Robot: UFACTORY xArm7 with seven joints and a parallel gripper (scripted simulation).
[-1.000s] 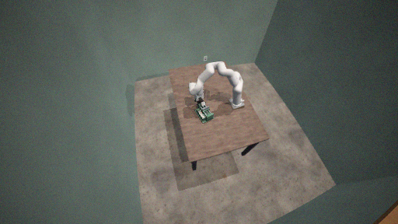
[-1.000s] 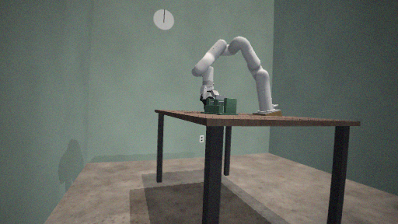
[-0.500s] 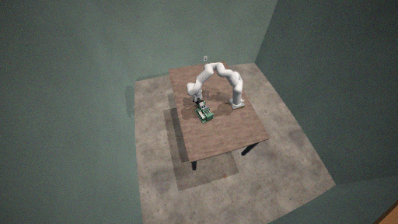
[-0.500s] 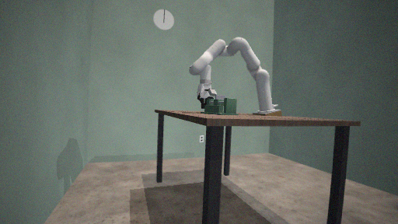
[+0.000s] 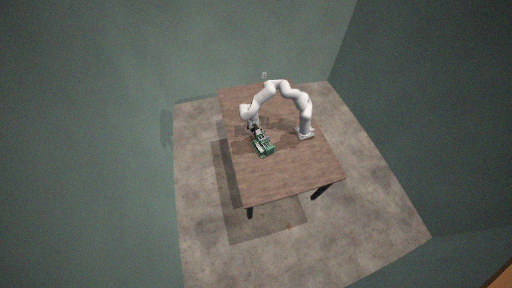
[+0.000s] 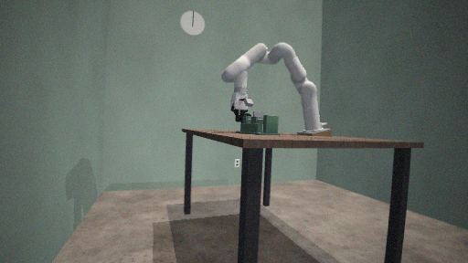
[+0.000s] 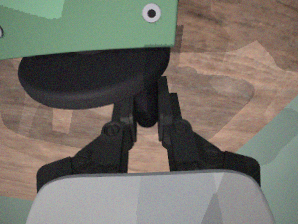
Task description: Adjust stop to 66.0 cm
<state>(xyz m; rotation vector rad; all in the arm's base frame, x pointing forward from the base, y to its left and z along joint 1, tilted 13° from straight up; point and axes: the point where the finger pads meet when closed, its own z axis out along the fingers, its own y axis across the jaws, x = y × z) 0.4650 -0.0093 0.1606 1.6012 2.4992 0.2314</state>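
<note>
The black handwheel is 2 cm behind my hand and 2 cm to the left of it. From my hand the other things lie so: green stop fixture: 8 cm behind, 13 cm to the left.
</note>
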